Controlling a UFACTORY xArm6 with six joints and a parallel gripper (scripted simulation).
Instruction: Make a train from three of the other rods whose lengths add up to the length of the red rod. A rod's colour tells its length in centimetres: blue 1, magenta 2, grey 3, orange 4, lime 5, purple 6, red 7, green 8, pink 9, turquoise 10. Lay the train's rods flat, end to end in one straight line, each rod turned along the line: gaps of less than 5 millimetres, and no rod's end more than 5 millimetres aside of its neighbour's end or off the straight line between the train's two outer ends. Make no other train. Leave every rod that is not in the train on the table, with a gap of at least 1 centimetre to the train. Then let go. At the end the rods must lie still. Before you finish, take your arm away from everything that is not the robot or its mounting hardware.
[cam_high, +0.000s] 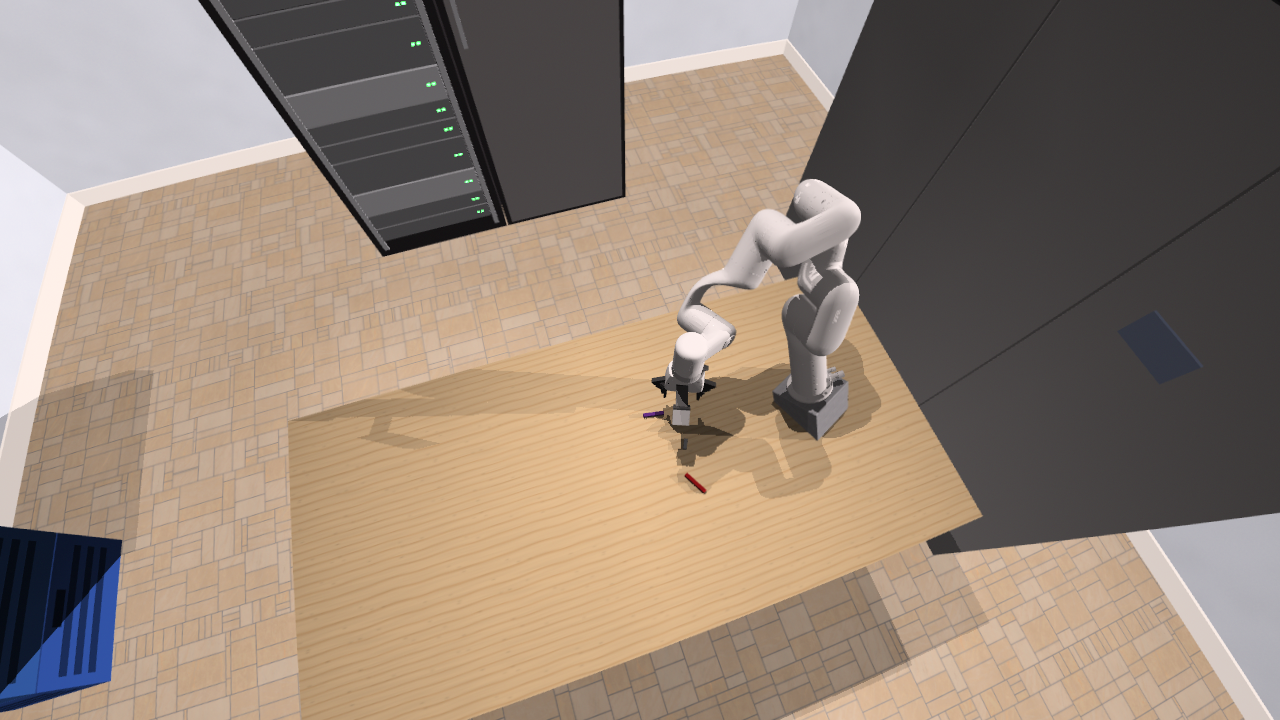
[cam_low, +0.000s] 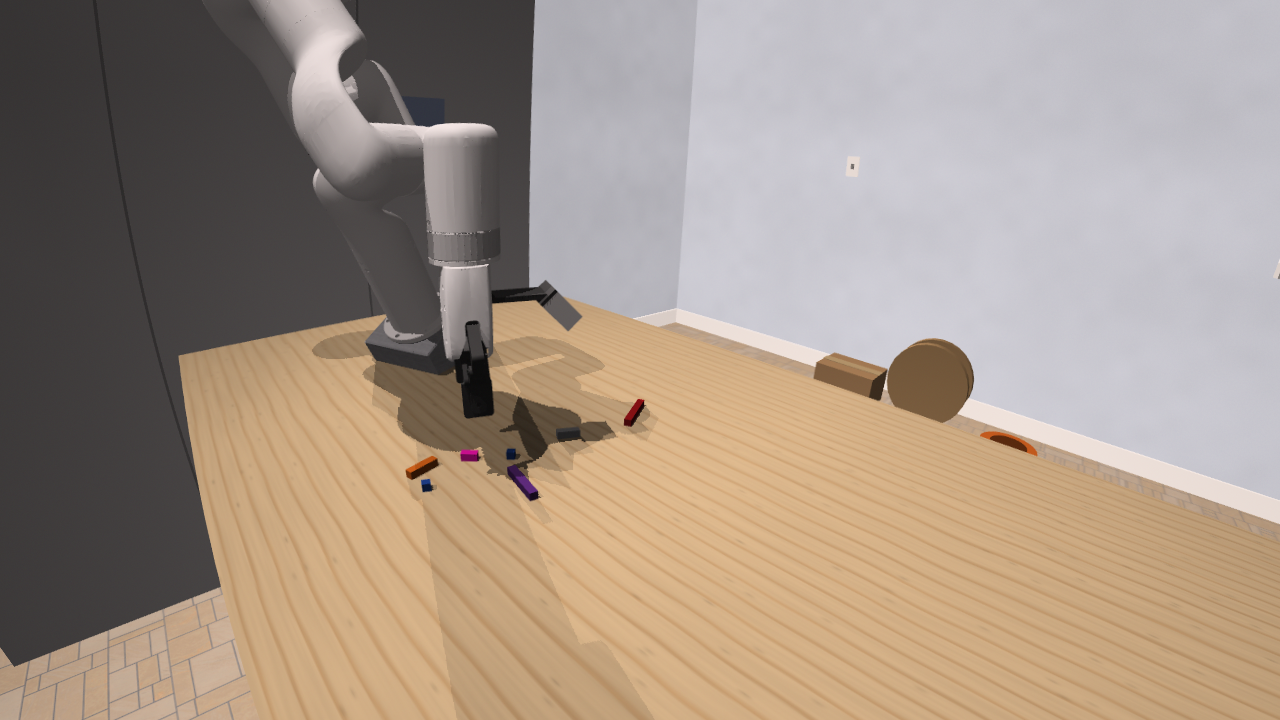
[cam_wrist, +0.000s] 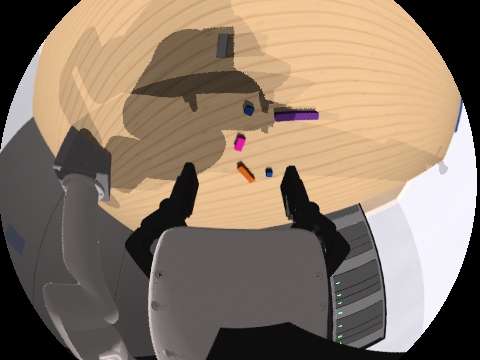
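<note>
My hand is 1 cm to the left of the magenta rod and 9 cm above it. Also, from my hand: purple rod 8 cm ahead, 2 cm to the left, 9 cm below; then orange rod 1 cm behind, 7 cm to the right, 9 cm below; then grey rod 1 cm ahead, 12 cm to the left, 9 cm below.
</note>
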